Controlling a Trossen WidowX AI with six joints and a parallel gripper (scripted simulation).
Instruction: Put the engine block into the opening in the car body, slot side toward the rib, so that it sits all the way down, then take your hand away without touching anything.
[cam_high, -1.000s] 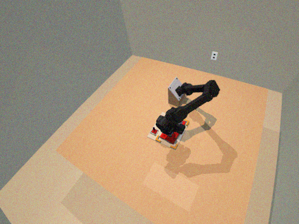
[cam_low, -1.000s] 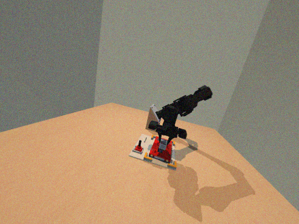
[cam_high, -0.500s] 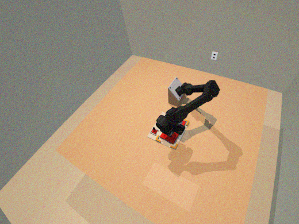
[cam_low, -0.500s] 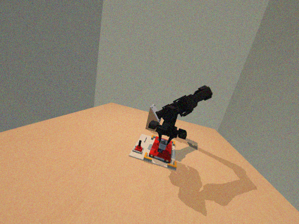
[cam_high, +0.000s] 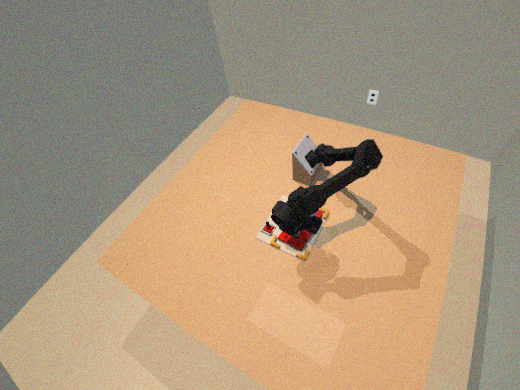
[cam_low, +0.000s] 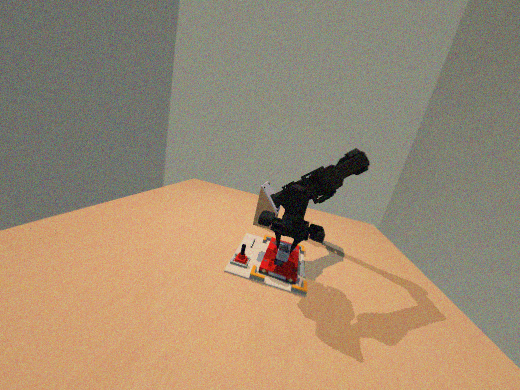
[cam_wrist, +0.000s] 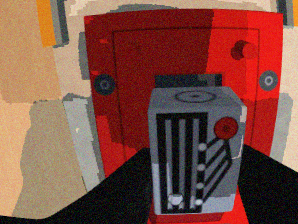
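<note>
Right now my gripper tip is 1 cm above the engine block. The rest, counted from my gripper tip: grey plate: 5 cm below, 2 cm to the right, 2 cm behind.
</note>
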